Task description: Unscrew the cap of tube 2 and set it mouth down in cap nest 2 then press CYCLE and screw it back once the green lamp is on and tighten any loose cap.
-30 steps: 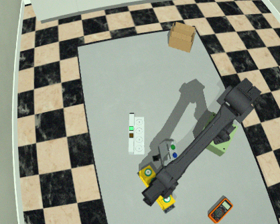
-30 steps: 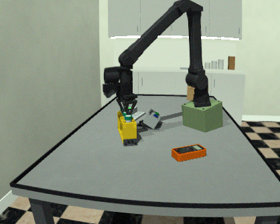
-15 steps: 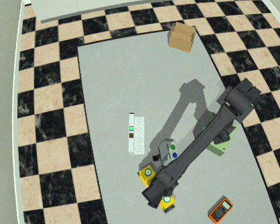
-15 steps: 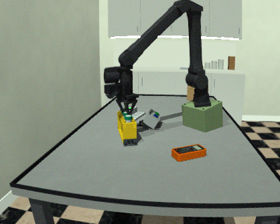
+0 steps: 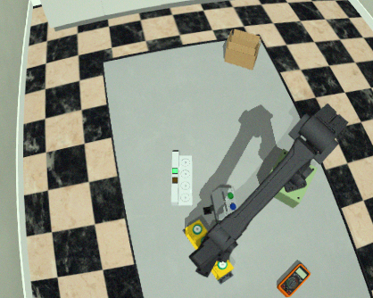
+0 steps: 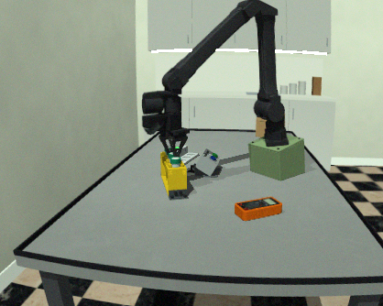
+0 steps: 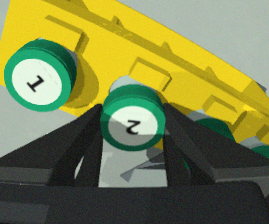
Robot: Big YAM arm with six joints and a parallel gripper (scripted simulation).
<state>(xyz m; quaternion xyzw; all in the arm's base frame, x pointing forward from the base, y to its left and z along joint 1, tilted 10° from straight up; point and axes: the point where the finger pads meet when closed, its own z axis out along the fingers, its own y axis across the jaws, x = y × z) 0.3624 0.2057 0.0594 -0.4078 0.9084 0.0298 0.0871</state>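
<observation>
Now: hand right at the cap. Round my hand: grey key housing 10 cm behind, 19 cm to the right, 7 cm below; green READY key 12 cm behind, 21 cm to the right, 5 cm below; blue cycle key 12 cm behind, 17 cm to the right, 5 cm below.
</observation>
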